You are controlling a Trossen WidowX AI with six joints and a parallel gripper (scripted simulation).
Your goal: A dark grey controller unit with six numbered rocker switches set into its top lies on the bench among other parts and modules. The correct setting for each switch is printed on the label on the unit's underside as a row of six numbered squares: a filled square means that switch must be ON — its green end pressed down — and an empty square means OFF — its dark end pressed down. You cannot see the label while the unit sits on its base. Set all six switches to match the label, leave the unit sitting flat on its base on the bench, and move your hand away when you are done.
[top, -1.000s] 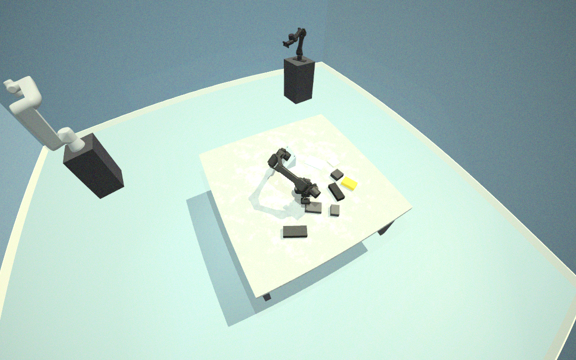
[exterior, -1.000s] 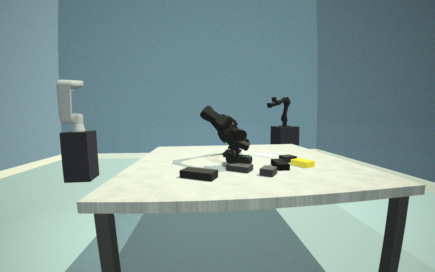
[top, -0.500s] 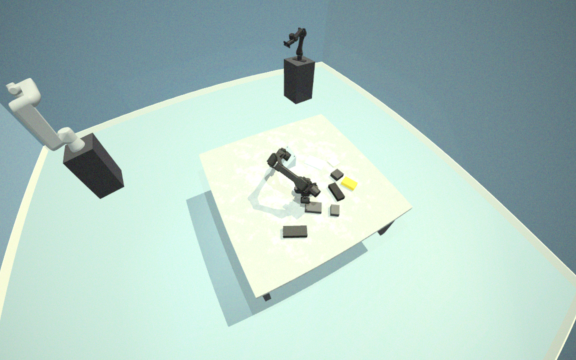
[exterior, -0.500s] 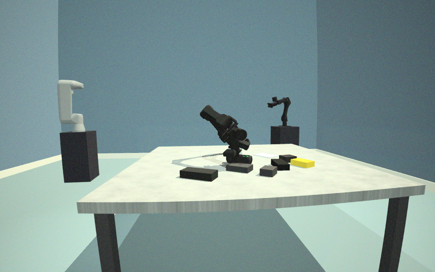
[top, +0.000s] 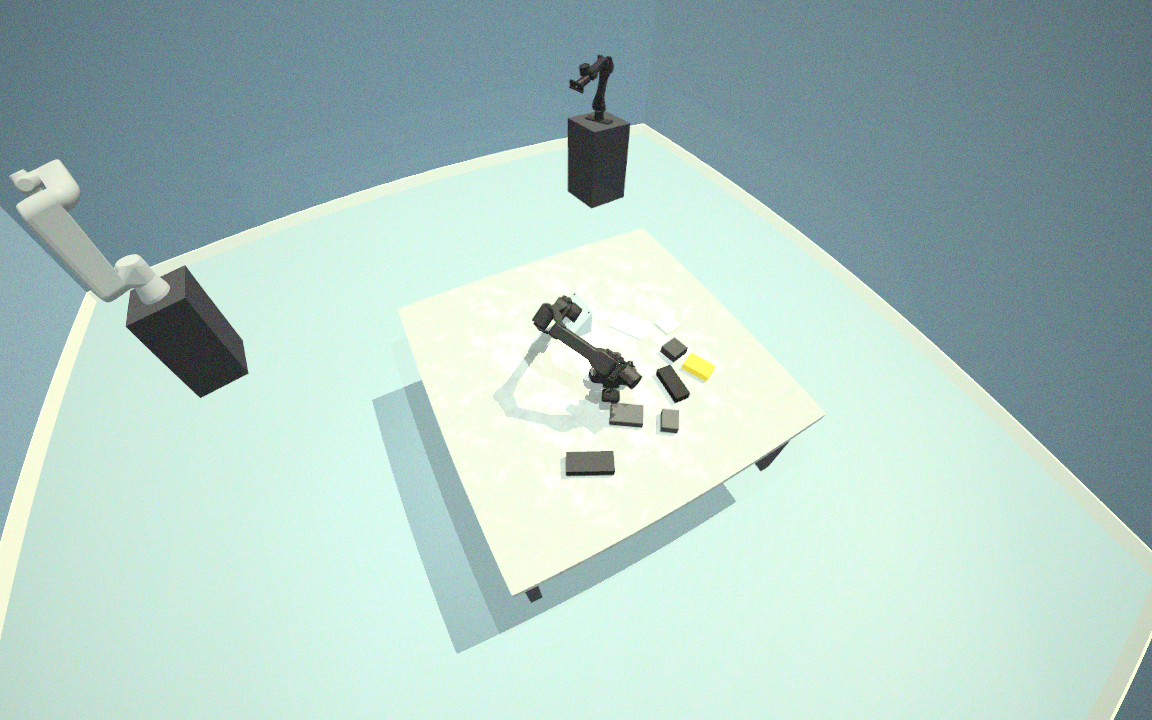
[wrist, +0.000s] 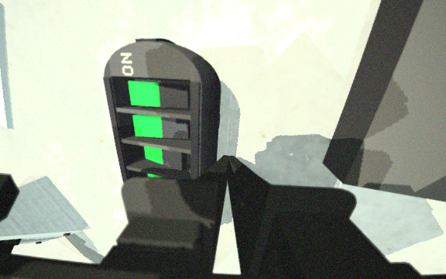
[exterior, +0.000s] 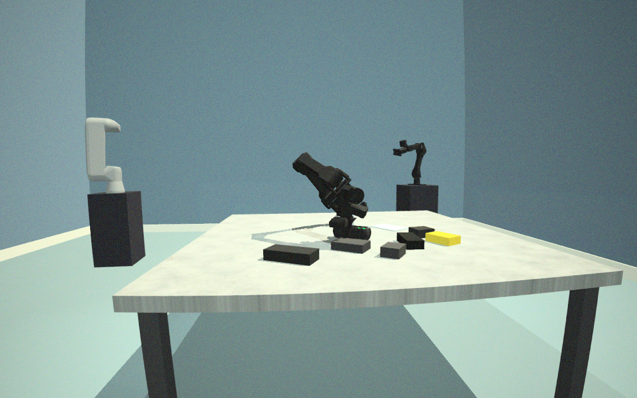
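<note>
Now: the flat grey block 130 mm ahead of my gripper tip and 30 mm to the right of it. The rest, counted from my gripper tip: yellow block (340 mm to the left, 130 mm ahead); small grey cube (240 mm ahead, 80 mm to the left); long dark block (240 mm to the right, 210 mm ahead).
</note>
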